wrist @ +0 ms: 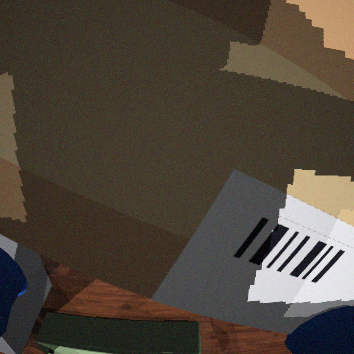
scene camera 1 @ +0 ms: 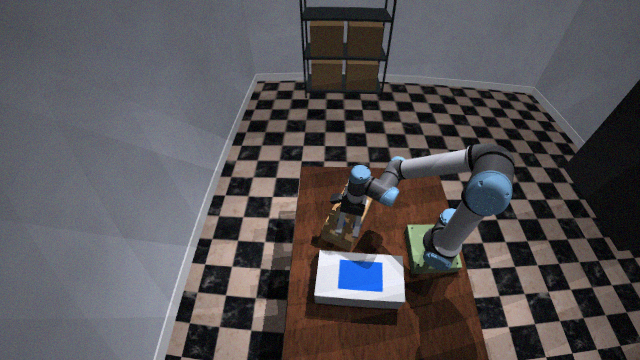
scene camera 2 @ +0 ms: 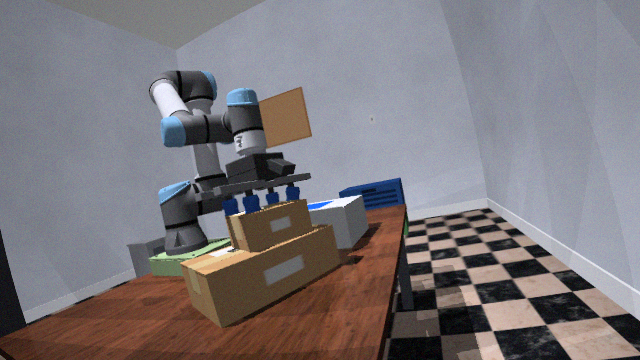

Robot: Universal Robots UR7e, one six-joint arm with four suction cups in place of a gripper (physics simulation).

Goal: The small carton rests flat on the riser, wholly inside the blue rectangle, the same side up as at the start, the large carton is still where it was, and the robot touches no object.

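Where they show: end effector, tool point: (wrist: 163, 242); arm's base, origin of the base link: (scene camera 2: 187, 248).
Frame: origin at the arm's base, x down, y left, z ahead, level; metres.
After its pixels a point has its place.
The small tan carton (scene camera 2: 272, 230) {x -0.068, y -0.077, z 0.505 m} (wrist: 150, 125) {x -0.112, y -0.008, z 0.472 m} lies flat on top of the large carton (scene camera 1: 336, 241) {x 0.024, y 0.080, z 0.483 m} (scene camera 2: 260, 282) {x 0.013, y -0.147, z 0.512 m}. Part of a barcode label (wrist: 285, 250) {x -0.112, y -0.046, z 0.443 m} shows on the small carton in the wrist view. My gripper (scene camera 1: 350, 215) {x -0.107, y -0.014, z 0.436 m} (scene camera 2: 261, 200) {x -0.107, y -0.014, z 0.436 m} has its blue suction cups down against the small carton's top, and no gap shows there. In scene camera 1 the gripper covers much of the small carton. The white riser (scene camera 1: 327, 272) {x -0.060, y 0.271, z 0.483 m} (scene camera 2: 345, 220) {x -0.019, y 0.178, z 0.535 m} stands beside the cartons with the blue rectangle (scene camera 1: 360, 275) {x -0.060, y 0.254, z 0.348 m} (scene camera 2: 320, 205) {x -0.060, y 0.255, z 0.416 m} on its top, uncovered.
The green base plate (scene camera 1: 417, 240) {x 0.001, y 0.006, z 0.102 m} (scene camera 2: 167, 267) {x 0.031, y -0.100, z 0.023 m} stands on the wooden table (scene camera 1: 330, 340) {x 0.060, y 0.515, z 0.413 m} (scene camera 2: 100, 320) {x 0.060, y -0.352, z 0.160 m} beside the riser. A blue crate (scene camera 2: 372, 194) shows behind the riser. A shelf unit (scene camera 1: 347, 15) with boxes stands by the far wall.
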